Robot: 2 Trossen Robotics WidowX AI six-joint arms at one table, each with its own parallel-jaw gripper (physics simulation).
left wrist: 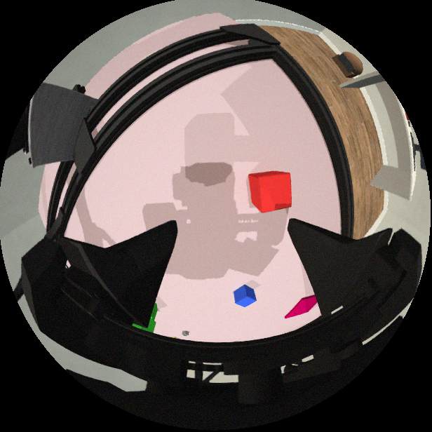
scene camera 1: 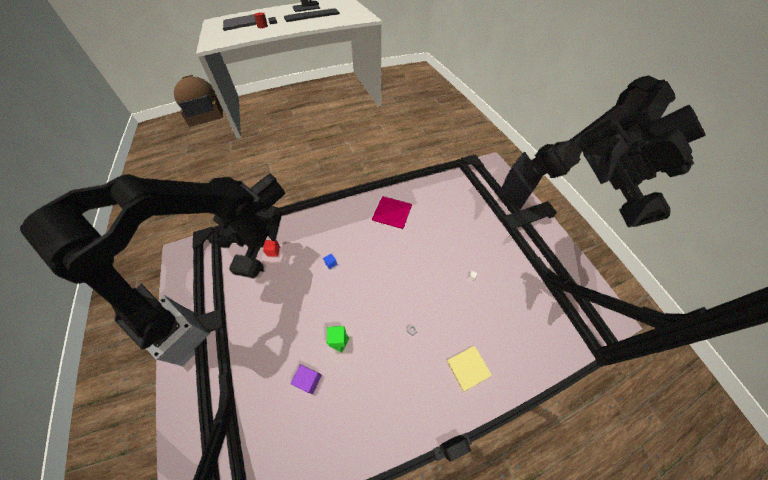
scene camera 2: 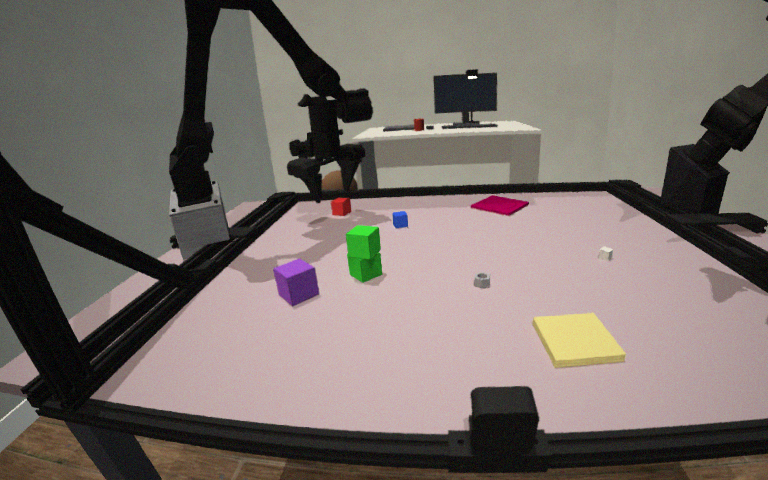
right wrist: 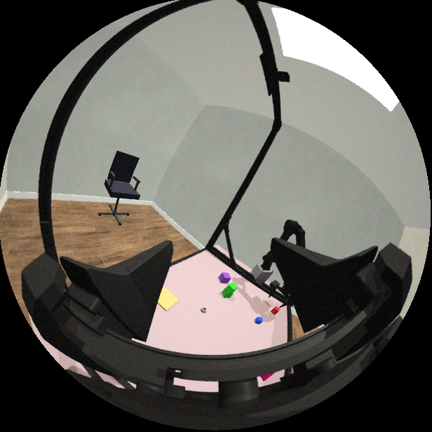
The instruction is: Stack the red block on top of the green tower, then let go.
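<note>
The red block lies on the pink table near the far left corner. The green tower is two green blocks, one on the other, slightly twisted; part of it shows behind a finger in the left wrist view. My left gripper is open and empty, above the table by the red block. In the left wrist view the block lies beyond the fingertips, toward the right finger. My right gripper is open and empty, raised high at the right, away from the blocks.
A blue block lies between the red block and a magenta square. A purple block stands near the tower. A grey nut, a small white block and a yellow pad lie farther right. Black rails edge the table.
</note>
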